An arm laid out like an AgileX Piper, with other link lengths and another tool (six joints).
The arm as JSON. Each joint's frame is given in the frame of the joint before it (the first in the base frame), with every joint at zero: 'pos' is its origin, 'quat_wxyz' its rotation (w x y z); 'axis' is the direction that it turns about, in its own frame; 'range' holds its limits. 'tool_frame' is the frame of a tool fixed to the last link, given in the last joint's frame.
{
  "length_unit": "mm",
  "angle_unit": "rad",
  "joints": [
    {
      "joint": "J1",
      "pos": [
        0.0,
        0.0,
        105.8
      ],
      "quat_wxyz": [
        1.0,
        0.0,
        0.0,
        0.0
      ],
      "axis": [
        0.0,
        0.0,
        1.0
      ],
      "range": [
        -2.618,
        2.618
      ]
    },
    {
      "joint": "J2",
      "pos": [
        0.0,
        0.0,
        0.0
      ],
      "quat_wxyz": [
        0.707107,
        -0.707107,
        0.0,
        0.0
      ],
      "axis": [
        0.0,
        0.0,
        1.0
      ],
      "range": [
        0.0,
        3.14
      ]
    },
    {
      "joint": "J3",
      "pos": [
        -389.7,
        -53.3,
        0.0
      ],
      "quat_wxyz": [
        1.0,
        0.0,
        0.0,
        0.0
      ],
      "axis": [
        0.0,
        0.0,
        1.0
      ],
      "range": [
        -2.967,
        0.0
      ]
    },
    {
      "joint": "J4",
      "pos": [
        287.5,
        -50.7,
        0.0
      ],
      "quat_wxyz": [
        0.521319,
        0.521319,
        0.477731,
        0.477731
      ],
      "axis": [
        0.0,
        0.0,
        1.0
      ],
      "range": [
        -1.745,
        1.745
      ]
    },
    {
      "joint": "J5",
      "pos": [
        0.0,
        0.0,
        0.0
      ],
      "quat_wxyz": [
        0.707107,
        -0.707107,
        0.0,
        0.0
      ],
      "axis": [
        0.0,
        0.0,
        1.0
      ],
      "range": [
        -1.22,
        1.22
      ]
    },
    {
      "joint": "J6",
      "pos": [
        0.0,
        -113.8,
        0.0
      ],
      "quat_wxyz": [
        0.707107,
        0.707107,
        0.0,
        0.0
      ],
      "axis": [
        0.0,
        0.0,
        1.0
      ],
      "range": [
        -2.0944,
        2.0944
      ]
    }
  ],
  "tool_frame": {
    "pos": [
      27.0,
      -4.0,
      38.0
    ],
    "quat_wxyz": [
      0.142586,
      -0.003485,
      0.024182,
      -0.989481
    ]
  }
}
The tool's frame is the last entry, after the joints.
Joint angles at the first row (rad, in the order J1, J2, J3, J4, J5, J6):
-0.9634, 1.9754, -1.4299, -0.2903, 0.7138, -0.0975
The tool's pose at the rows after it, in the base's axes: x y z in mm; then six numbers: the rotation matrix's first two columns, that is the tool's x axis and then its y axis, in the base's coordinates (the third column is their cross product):
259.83, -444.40, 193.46, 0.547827, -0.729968, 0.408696, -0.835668, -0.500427, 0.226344
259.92, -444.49, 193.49, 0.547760, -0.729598, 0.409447, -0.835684, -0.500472, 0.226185
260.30, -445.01, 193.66, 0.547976, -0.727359, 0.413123, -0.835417, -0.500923, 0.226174
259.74, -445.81, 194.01, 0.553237, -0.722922, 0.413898, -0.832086, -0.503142, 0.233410
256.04, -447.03, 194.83, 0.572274, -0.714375, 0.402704, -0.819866, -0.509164, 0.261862
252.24, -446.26, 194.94, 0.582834, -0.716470, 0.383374, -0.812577, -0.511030, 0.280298
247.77, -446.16, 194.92, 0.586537, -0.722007, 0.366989, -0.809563, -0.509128, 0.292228
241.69, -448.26, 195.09, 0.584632, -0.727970, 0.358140, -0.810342, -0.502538, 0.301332
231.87, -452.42, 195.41, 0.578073, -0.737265, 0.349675, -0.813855, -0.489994, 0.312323
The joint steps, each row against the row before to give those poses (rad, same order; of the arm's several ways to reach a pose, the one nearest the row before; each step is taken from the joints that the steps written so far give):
0.0000, 0.0000, 0.0000, 0.0001, -0.0079, 0.0009
0.0000, 0.0000, 0.0000, 0.0000, -0.0008, 0.0000
0.0000, 0.0000, 0.0000, -0.0009, -0.0042, 0.0000
0.0000, 0.0000, 0.0000, -0.0086, -0.0013, 0.0000
0.0000, 0.0000, 0.0000, -0.0308, 0.0114, 0.0010
-0.0003, 0.0000, 0.0000, -0.0172, 0.0212, 0.0008
-0.0037, 0.0000, 0.0000, -0.0100, 0.0179, 0.0000
-0.0097, 0.0000, 0.0000, -0.0086, 0.0094, 0.0000
-0.0177, 0.0000, 0.0000, -0.0110, 0.0087, 0.0000

